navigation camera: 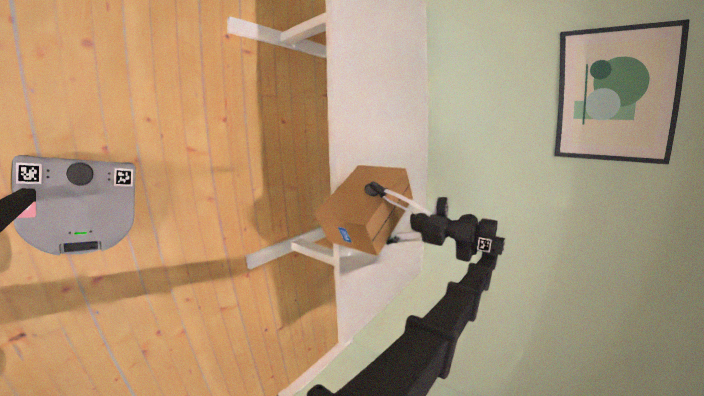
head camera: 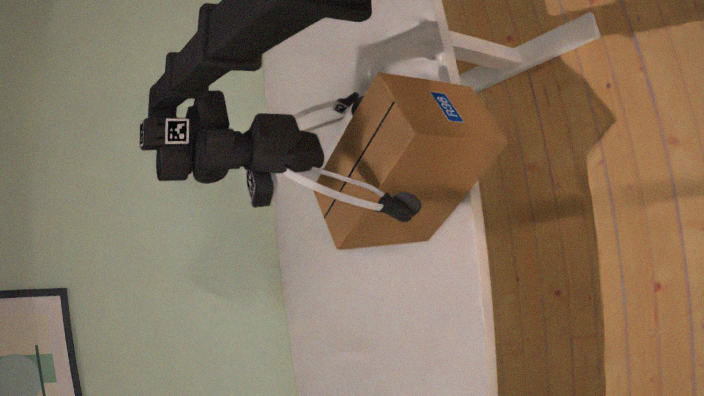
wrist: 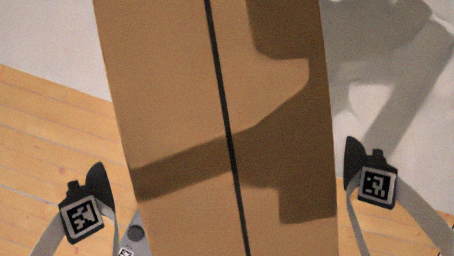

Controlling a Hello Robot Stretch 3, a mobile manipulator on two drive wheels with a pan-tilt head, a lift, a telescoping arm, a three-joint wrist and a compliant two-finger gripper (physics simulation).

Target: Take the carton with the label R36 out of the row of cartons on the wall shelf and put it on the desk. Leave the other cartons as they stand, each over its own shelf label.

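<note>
The brown carton with the blue label R36 is at the white desk, turned at an angle. In the head view one corner shows past the desk's front edge; its underside is hidden. My gripper is open around the carton, one finger on each side. In the wrist view a gap shows between each fingertip and the carton. The wall shelf and the other cartons do not show in these views.
My arm reaches along the green wall. White desk legs stand on the wooden floor. My grey base is on the floor in front of the desk. A framed picture hangs on the wall.
</note>
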